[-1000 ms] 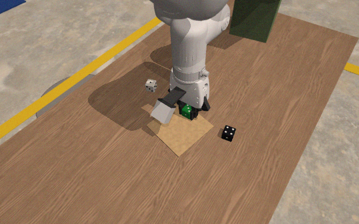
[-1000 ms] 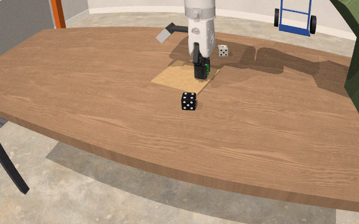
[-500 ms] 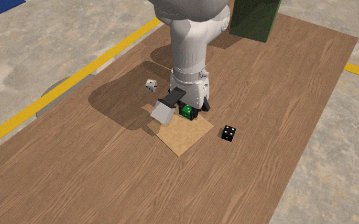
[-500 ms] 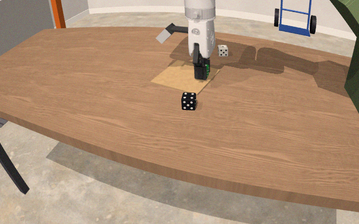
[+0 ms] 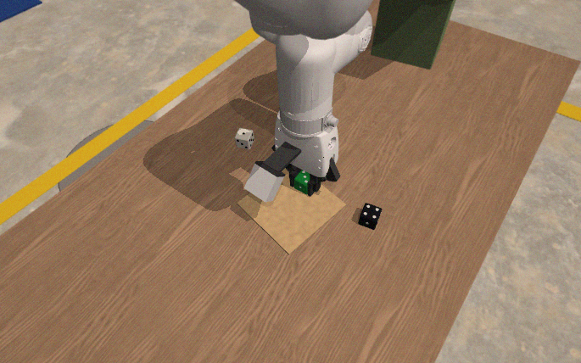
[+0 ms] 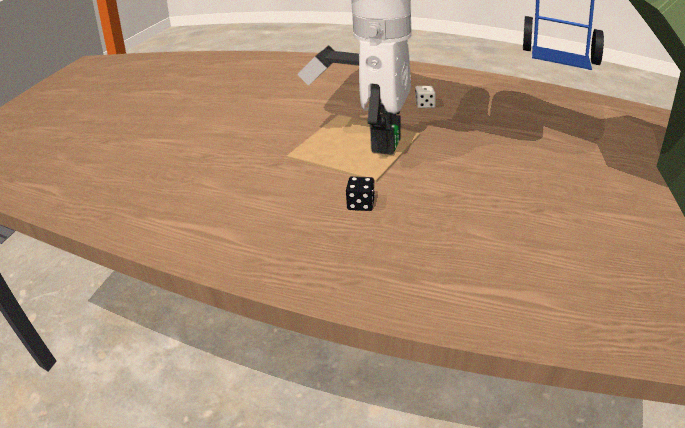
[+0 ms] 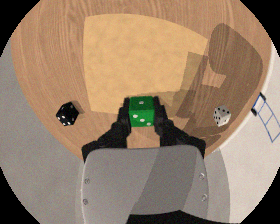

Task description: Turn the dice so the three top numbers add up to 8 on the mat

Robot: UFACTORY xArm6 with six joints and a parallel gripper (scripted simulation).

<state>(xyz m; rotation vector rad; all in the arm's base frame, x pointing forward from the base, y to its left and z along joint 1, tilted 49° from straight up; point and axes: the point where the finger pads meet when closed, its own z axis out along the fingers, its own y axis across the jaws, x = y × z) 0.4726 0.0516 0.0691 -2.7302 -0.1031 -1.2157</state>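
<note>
Now: the green die 1 cm below my hand. The rest, counted from my hand: tan mat: 4 cm ahead, 1 cm to the left, 2 cm below; white die: 17 cm to the right, 1 cm below; black die: 3 cm behind, 13 cm to the left, 1 cm below.
</note>
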